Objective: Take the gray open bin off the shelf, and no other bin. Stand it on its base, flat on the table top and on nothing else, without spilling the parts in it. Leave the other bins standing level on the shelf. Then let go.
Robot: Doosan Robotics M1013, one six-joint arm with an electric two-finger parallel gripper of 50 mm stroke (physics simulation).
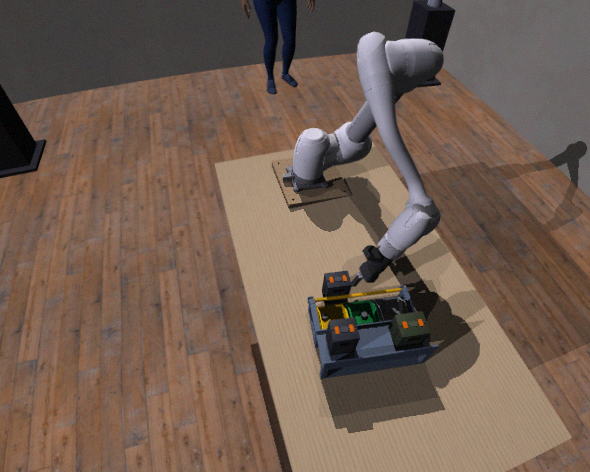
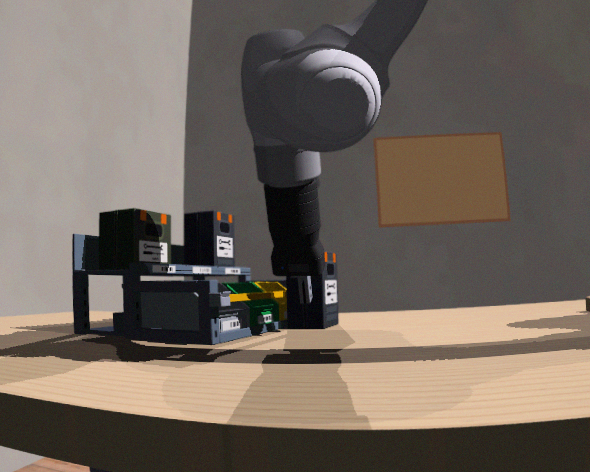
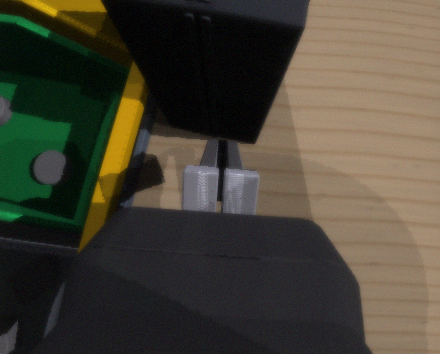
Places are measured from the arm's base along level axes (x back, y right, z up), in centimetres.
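Pixels of known places: gripper, between the fingertips: [image 1: 352, 284] [image 2: 306, 300] [image 3: 221, 159]; arm's base, origin of its link: [image 1: 306, 177].
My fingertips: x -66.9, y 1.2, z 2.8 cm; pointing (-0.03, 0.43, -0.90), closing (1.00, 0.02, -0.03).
Note:
Ahead of a thing's pixels: the offset from my fingertips to its top centre. Level surfaces: height alone.
The gray open bin @(dx -16.7, dy -9.7, dz +3.1 cm) [image 1: 389, 311] [image 2: 242, 316] [image 3: 25, 280] stands in the lower level of the blue-gray shelf [image 1: 375, 369] [image 2: 79, 300], beside the green bin @(dx -15.3, dy +1.4, dz +3.1 cm) [image 1: 367, 314] [image 2: 260, 311] [image 3: 50, 125]. Light gray parts show in it. The yellow bin @(dx -14.0, dy +12.5, dz +3.1 cm) [image 1: 332, 314] [image 2: 277, 287] stands on the green bin's other side. A yellow bar @(dx -5.3, dy +0.2, dz +1.5 cm) [image 1: 360, 294] [image 3: 117, 145] crosses in front of the bins. My gripper [image 1: 354, 282] [image 2: 304, 290] [image 3: 221, 159] is shut and empty, outside the shelf, low beside a dark case. Whether its tips touch the case is unclear.
The dark case @(dx -0.4, dy +7.2, dz +8.2 cm) [image 1: 336, 284] [image 2: 327, 315] [image 3: 215, 65] stands upright on the table @(dz -5.0 cm) [image 1: 270, 280] [image 2: 425, 380] [image 3: 370, 100] near the yellow bin. Another dark case @(dx -23.2, dy +14.3, dz +17.2 cm) [image 1: 343, 340] [image 2: 200, 240] and a green case @(dx -26.6, dy -8.5, dz +14.7 cm) [image 1: 410, 336] [image 2: 117, 240] stand on the shelf's upper level.

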